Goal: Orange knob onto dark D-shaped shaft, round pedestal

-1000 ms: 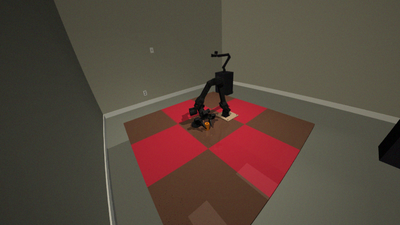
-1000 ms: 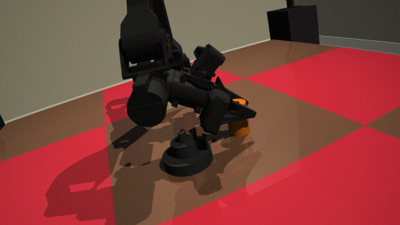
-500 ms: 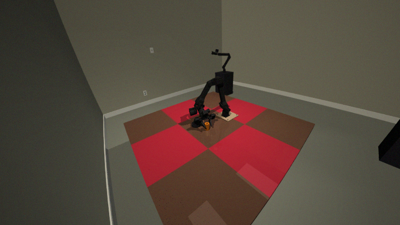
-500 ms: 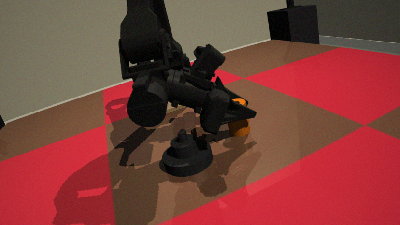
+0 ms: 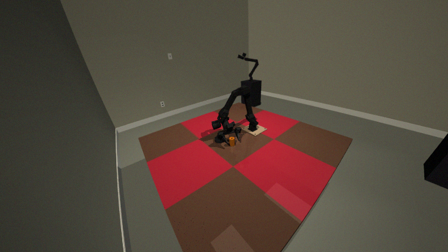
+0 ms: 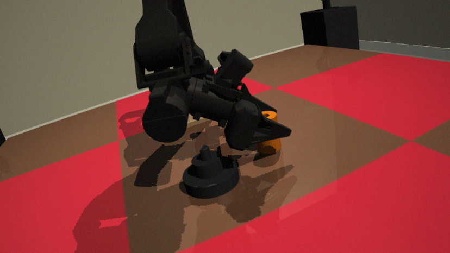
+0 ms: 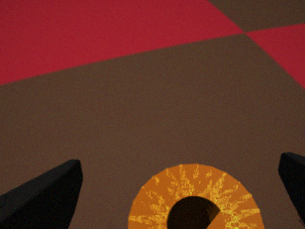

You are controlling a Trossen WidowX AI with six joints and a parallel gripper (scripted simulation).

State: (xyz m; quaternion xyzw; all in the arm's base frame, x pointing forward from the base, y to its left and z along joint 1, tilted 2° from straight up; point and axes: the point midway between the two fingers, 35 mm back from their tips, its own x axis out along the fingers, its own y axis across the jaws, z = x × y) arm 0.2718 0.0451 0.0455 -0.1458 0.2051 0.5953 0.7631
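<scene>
My gripper tip is now 3 cm to the left of the orange knob, 1 cm past it and 1 cm above it. From my gripper tip the other things lie so: dark round pedestal: 14 cm to the right, 3 cm ahead, 1 cm below.
</scene>
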